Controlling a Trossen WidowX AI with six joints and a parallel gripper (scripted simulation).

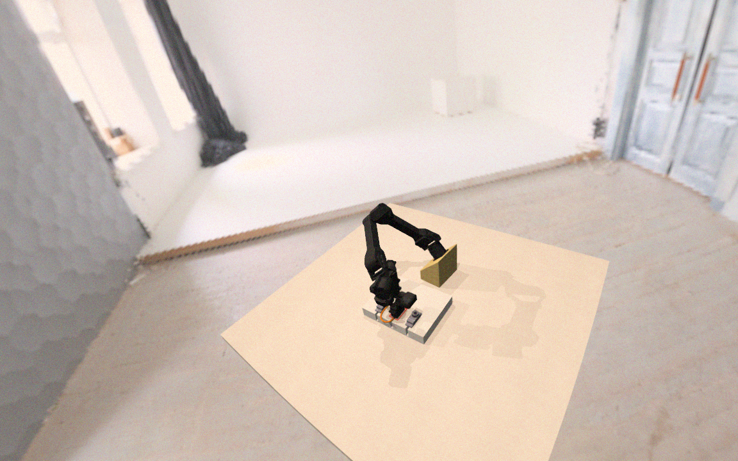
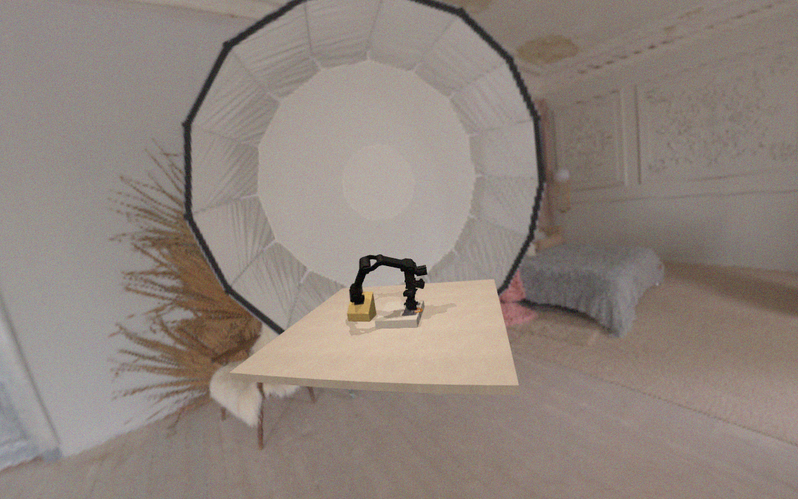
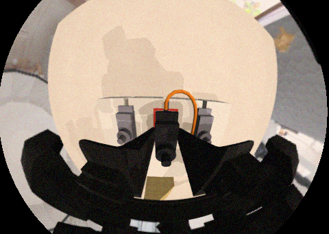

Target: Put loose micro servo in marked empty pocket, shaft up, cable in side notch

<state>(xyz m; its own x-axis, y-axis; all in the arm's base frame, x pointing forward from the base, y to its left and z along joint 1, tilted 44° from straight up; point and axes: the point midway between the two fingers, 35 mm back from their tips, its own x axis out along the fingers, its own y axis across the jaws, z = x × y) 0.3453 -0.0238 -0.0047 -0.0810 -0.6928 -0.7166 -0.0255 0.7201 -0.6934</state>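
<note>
Right now my gripper tip is 120 mm past the white deck and 70 mm above it.
</note>
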